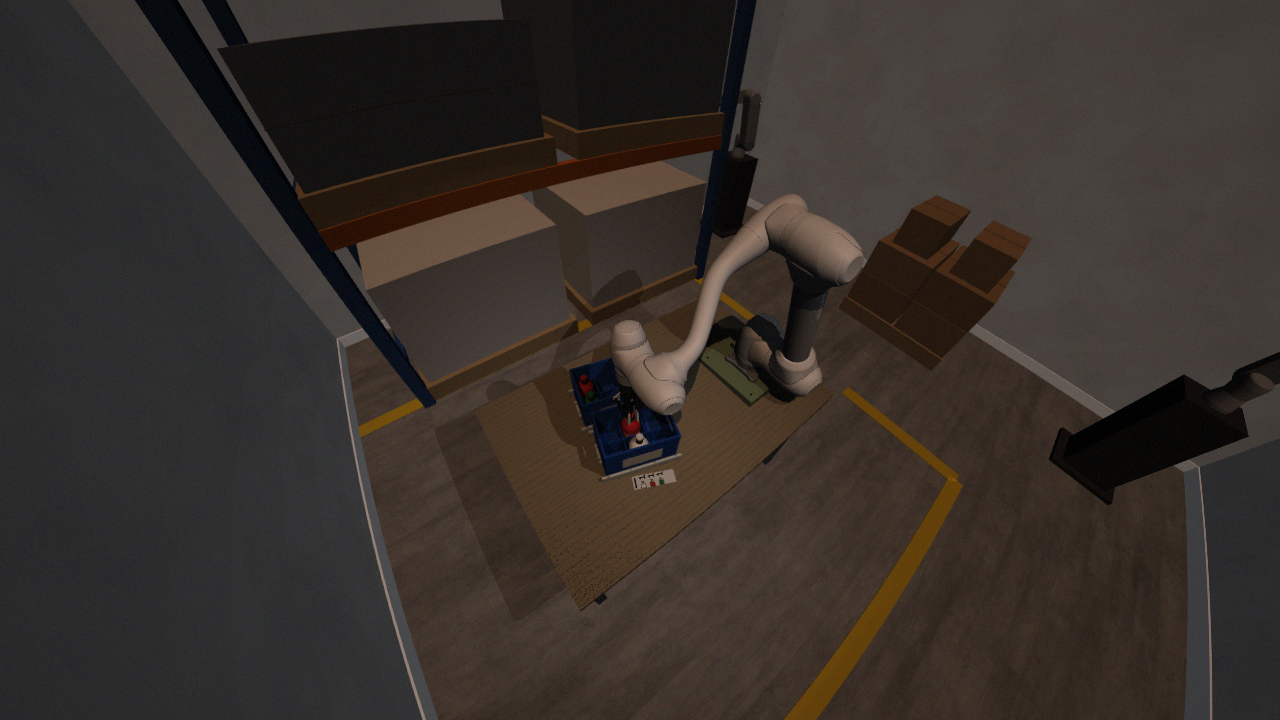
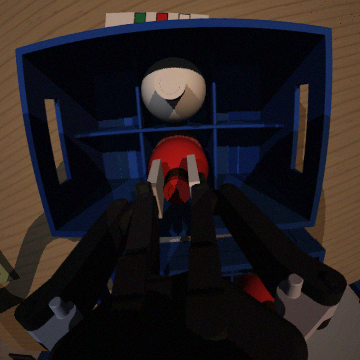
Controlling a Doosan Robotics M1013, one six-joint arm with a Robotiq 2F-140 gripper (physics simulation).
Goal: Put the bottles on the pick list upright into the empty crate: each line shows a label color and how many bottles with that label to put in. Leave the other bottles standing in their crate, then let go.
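Frame: origin at the arm's base, x right, y ahead, z up, level; metres.
Seen in the pictures: gripper, between the fingertips: (image 1: 632, 420) (image 2: 175, 169); arm's base, origin of its link: (image 1: 751, 361).
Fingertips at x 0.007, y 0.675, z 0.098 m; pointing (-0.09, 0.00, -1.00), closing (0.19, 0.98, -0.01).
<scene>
Pixels of each thing's top centre, then the offset from my fingertips to it. Level surfaces: height alone.
- white bottle, centre of its top: (image 2: 169, 83) (image 1: 639, 436) dy +0.023, dx -0.078, dz +0.025 m
- second blue crate, centre of its top: (image 2: 208, 321) (image 1: 609, 377) dy -0.022, dx +0.192, dz +0.037 m
- green bottle, centre of its top: (image 1: 590, 393) dy +0.075, dx +0.171, dz +0.025 m
- pick list, centre of its top: (image 2: 154, 27) (image 1: 654, 479) dy +0.028, dx -0.187, dz -0.136 m
- wooden table, height of its surface: dz -0.138 m
The near blue crate (image 1: 614, 458) (image 2: 175, 24) has dividers. A white bottle (image 1: 638, 441) (image 2: 173, 95) stands upright in its middle cell on the pick-list side. My gripper (image 1: 630, 415) (image 2: 175, 169) is shut on the neck of a red bottle (image 1: 631, 427) (image 2: 178, 150), held upright in the middle cell behind the white one. The red bottle's base is hidden, so I cannot tell whether it touches the crate floor. The second blue crate (image 1: 579, 407) (image 2: 311, 246) holds another red bottle (image 1: 585, 384) (image 2: 256, 287) and a green bottle (image 1: 590, 395).
The pick list (image 1: 654, 480) (image 2: 118, 20) lies beside the near crate, with green, red and white squares. Both crates stand close together on the wooden table (image 1: 537, 483). The arm stands by a green base plate (image 1: 733, 371). A storage rack (image 1: 640, 152) with large boxes stands behind.
</scene>
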